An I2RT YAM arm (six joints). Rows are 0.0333 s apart.
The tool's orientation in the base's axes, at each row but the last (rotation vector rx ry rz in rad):
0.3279, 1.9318, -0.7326
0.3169, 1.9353, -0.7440
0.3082, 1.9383, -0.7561
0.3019, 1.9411, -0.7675
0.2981, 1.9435, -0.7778
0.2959, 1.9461, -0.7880
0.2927, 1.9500, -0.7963
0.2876, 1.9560, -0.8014
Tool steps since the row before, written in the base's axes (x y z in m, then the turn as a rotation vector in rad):
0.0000, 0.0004, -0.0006, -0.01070, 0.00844, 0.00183
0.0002, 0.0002, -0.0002, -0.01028, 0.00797, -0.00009
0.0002, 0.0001, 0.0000, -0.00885, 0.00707, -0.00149
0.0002, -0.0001, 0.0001, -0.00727, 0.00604, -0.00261
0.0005, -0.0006, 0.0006, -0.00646, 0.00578, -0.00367
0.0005, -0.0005, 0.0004, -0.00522, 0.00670, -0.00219
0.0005, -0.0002, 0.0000, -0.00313, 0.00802, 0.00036
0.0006, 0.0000, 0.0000, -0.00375, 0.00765, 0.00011
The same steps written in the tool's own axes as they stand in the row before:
0.0005, 0.0005, -0.0001, 0.00258, 0.00037, -0.01350
0.0001, 0.0003, 0.0001, 0.00412, 0.00092, -0.01230
-0.0001, 0.0002, 0.0001, 0.00476, 0.00148, -0.01028
-0.0002, 0.0000, 0.0002, 0.00509, 0.00192, -0.00816
-0.0007, -0.0004, 0.0005, 0.00564, 0.00256, -0.00709
-0.0005, -0.0003, 0.0005, 0.00364, 0.00330, -0.00727
-0.0002, 0.0001, 0.0005, 0.00025, 0.00432, -0.00745
-0.0003, 0.0003, 0.0004, 0.00082, 0.00383, -0.00756

